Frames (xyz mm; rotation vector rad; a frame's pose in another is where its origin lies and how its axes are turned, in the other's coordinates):
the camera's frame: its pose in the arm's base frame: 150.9 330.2 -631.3 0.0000 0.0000 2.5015
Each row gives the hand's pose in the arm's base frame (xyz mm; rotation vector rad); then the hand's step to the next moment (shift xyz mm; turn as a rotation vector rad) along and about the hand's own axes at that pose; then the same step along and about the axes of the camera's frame.
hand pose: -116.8 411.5 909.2 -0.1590 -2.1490 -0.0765
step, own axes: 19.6 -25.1 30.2 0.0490 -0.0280 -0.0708
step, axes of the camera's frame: 19.7 39.2 -0.1 -0.0413 0.0089 0.0801
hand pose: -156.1 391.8 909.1 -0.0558 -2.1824 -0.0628
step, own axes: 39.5 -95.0 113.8 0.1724 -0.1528 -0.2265
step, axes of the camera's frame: 45.8 142.1 -35.3 -0.1593 0.0866 0.2674
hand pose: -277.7 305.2 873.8 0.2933 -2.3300 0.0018
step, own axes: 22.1 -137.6 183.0 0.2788 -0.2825 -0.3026
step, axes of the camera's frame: -0.3 193.2 -124.8 -0.2515 0.1947 0.3847
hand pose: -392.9 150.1 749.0 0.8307 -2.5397 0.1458
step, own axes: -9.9 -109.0 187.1 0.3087 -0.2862 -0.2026
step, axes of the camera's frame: -73.6 104.3 -175.2 -0.2300 0.2638 0.3094
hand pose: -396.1 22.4 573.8 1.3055 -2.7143 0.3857
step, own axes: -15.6 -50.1 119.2 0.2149 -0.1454 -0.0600
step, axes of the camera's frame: -70.9 10.4 -108.8 -0.1213 0.1998 0.1277
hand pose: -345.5 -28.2 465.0 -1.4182 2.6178 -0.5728
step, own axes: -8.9 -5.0 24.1 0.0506 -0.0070 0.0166
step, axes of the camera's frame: -13.4 -7.8 -21.1 -0.0151 0.0508 -0.0086
